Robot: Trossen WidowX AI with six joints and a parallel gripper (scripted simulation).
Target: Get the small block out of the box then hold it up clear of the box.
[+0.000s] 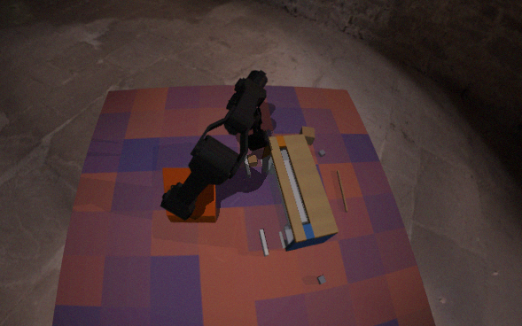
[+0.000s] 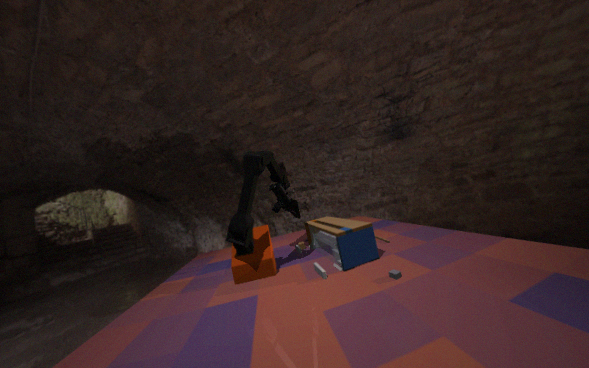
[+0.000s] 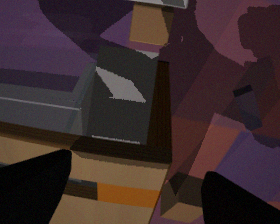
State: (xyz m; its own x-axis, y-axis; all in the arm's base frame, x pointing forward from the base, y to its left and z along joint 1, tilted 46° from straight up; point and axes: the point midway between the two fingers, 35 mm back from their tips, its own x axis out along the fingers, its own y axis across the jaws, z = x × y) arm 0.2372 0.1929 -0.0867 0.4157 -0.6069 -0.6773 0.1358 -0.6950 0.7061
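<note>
Now: the small brown block 15 cm below my gripper tip and 2 cm behind it. The rest, counted from my gripper tip: thin wooden stick 34 cm ahead, 16 cm below, 13 cm to the right; long box 16 cm to the right, 10 cm below, 9 cm ahead.
</note>
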